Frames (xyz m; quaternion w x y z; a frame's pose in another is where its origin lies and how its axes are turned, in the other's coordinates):
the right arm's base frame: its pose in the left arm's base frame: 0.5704 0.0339 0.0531 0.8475 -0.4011 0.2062 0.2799
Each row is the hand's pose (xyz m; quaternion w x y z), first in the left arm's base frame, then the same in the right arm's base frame.
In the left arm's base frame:
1: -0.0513 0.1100 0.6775 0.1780 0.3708 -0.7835 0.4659
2: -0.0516 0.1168 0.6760 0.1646 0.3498 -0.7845 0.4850
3: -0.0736 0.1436 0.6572 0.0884 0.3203 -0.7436 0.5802
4: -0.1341 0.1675 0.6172 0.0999 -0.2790 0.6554 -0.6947
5: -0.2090 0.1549 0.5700 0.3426 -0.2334 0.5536 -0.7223
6: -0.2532 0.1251 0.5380 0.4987 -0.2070 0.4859 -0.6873
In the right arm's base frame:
1: -0.8063 0.0850 0.3532 0.0290 -0.0703 0.9913 -0.1072
2: -0.8036 0.0896 0.3577 0.0268 -0.0429 0.9912 -0.1224
3: -0.8012 0.1283 0.3651 0.0445 0.0209 0.9708 -0.2348
4: -0.8167 0.2021 0.3528 0.1373 0.1303 0.8916 -0.4114
5: -0.8503 0.2700 0.3055 0.2959 0.2435 0.7536 -0.5341
6: -0.8747 0.3008 0.2572 0.4135 0.3023 0.6426 -0.5699

